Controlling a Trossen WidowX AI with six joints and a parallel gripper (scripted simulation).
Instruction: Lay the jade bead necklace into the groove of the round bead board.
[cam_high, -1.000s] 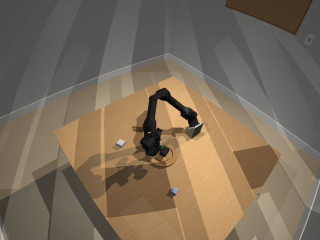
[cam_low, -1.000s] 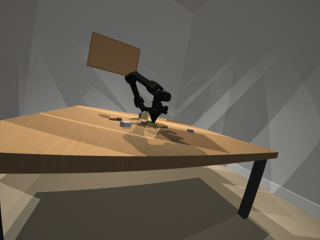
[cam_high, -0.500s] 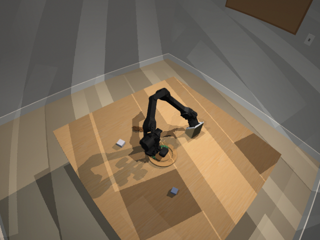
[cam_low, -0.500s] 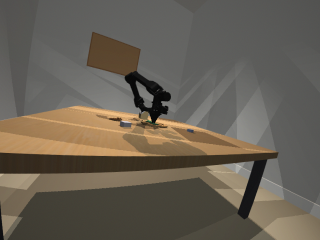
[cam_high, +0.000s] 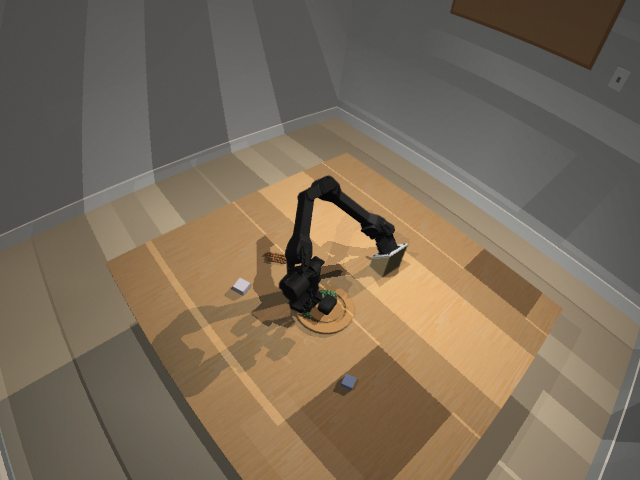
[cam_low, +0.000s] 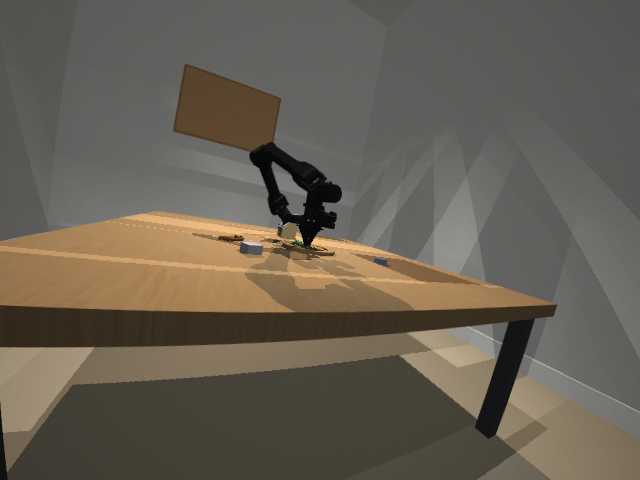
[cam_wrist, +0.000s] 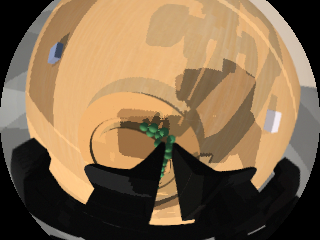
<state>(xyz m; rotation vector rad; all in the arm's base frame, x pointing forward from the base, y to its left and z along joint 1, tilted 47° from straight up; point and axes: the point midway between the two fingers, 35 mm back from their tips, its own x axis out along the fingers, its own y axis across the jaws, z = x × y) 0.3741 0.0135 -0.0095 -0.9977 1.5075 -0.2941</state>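
My gripper tip is 60 mm past the round wooden bead board, 30 mm to the right of it and 10 mm above it. From my gripper tip the other things lie so: blue block: 280 mm to the left, 30 mm ahead, 10 mm below; pale grey block: 190 mm to the right, 140 mm ahead, 10 mm below.
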